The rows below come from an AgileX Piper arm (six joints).
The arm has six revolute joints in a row. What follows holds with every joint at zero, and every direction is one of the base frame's. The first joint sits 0.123 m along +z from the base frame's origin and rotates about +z. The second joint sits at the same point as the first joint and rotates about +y. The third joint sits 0.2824 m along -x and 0.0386 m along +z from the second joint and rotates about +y. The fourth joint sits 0.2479 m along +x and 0.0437 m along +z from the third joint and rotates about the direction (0.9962, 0, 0.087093). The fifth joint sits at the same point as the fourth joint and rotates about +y. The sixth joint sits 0.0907 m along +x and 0.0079 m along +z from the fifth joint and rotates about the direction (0.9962, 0, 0.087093). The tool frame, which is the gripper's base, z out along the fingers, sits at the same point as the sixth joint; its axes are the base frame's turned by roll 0, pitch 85.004 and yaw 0 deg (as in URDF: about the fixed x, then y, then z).
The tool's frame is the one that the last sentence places.
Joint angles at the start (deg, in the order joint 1, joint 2, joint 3, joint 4, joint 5, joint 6): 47.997, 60.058, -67.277, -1.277, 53.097, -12.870
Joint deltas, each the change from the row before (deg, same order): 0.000, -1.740, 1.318, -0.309, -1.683, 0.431; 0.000, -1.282, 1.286, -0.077, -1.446, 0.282; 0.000, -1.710, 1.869, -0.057, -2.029, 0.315; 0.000, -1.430, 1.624, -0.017, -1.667, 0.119; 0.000, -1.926, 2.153, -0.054, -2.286, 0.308; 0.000, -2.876, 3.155, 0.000, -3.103, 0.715; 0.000, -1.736, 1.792, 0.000, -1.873, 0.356; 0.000, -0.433, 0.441, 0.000, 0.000, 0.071; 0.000, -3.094, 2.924, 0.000, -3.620, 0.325
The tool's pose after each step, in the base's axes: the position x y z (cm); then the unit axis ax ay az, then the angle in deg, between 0 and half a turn. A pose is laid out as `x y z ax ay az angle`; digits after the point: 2 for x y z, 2 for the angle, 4 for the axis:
13.22 14.39 40.28 -0.5019 0.8549 0.1310 130.87
12.93 14.06 40.20 -0.4998 0.8554 0.1360 129.53
12.55 13.64 40.00 -0.4974 0.8557 0.1429 127.79
12.23 13.29 39.78 -0.4964 0.8554 0.1482 126.42
11.81 12.82 39.49 -0.4940 0.8554 0.1560 124.52
11.17 12.12 39.01 -0.4880 0.8563 0.1692 122.00
10.78 11.70 38.76 -0.4850 0.8564 0.1774 120.37
10.66 11.57 38.63 -0.4844 0.8566 0.1778 120.39
9.98 10.84 38.32 -0.4811 0.8551 0.1935 116.94

